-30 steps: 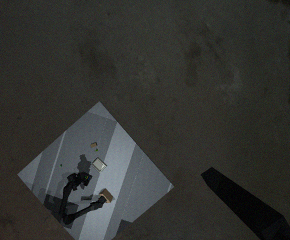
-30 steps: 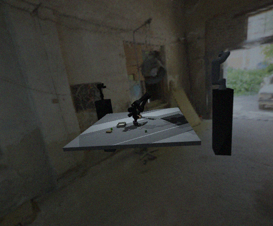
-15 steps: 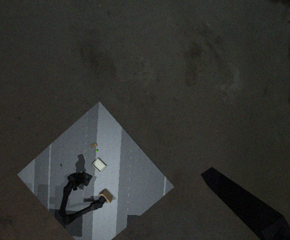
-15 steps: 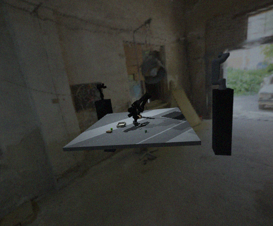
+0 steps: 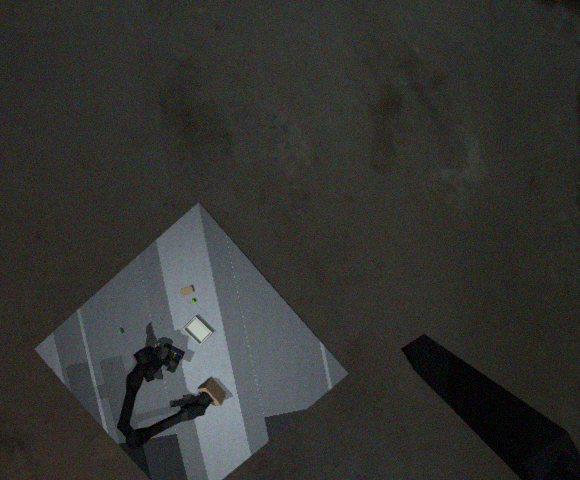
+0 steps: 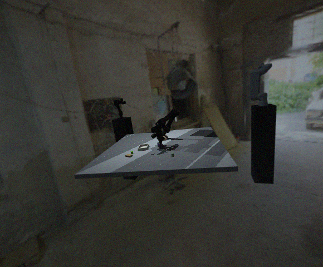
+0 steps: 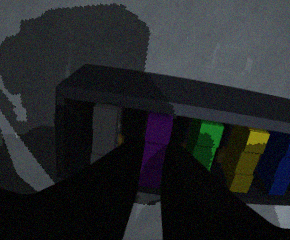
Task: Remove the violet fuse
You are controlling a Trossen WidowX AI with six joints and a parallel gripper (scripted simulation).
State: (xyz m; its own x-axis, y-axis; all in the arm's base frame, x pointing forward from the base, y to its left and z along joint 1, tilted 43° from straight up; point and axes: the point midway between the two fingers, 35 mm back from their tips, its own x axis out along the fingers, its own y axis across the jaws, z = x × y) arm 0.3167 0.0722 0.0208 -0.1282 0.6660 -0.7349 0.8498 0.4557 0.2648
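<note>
Right now my gripper tip is 2 cm past the green fuse, 1 cm to the left of it and 1 cm above it. From my gripper tip the other things lie so: yellow fuse (3 cm behind, 2 cm to the right, 1 cm below); white fuse (2 cm ahead, 1 cm to the left, 1 cm below); violet fuse (1 cm below).
</note>
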